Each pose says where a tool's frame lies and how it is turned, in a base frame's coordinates. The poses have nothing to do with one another.
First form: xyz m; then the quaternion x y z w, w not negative.
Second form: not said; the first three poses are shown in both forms.
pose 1, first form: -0.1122 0.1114 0.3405 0.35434 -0.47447 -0.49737 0.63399
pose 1, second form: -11.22 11.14 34.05 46.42 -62.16 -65.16
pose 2, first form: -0.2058 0.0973 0.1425 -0.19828 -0.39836 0.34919 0.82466
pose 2, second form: -20.58 9.73 14.25 -24.15 -48.52 42.53
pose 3, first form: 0.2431 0.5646 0.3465 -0.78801 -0.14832 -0.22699 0.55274
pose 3, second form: 24.31 56.46 34.65 -106.75 -20.09 -30.75
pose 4, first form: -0.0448 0.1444 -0.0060 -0.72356 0.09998 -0.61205 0.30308
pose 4, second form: -4.48 14.44 -0.60 -109.88 15.18 -92.94
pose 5, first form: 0.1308 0.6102 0.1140 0.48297 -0.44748 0.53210 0.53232
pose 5, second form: 13.08 61.02 11.40 66.00 -61.15 72.71
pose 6, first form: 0.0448 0.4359 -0.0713 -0.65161 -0.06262 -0.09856 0.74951
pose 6, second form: 4.48 43.59 -7.13 -81.60 -7.84 -12.34
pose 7, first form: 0.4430 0.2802 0.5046 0.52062 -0.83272 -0.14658 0.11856
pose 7, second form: 44.30 28.02 50.46 87.24 -139.53 -24.56
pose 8, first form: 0.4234 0.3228 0.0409 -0.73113 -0.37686 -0.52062 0.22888
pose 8, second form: 42.34 32.28 4.09 -115.32 -59.44 -82.11
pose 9, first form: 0.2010 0.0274 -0.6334 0.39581 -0.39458 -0.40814 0.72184
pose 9, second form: 20.10 2.74 -63.34 50.09 -49.94 -51.65
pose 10, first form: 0.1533 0.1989 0.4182 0.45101 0.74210 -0.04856 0.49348
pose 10, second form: 15.33 19.89 41.82 62.67 103.12 -6.75
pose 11, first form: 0.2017 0.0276 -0.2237 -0.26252 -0.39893 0.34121 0.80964
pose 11, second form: 20.17 2.76 -22.37 -32.15 -48.86 41.79
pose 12, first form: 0.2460 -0.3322 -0.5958 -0.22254 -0.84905 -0.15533 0.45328
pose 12, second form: 24.60 -33.22 -59.58 -31.48 -120.11 -21.97
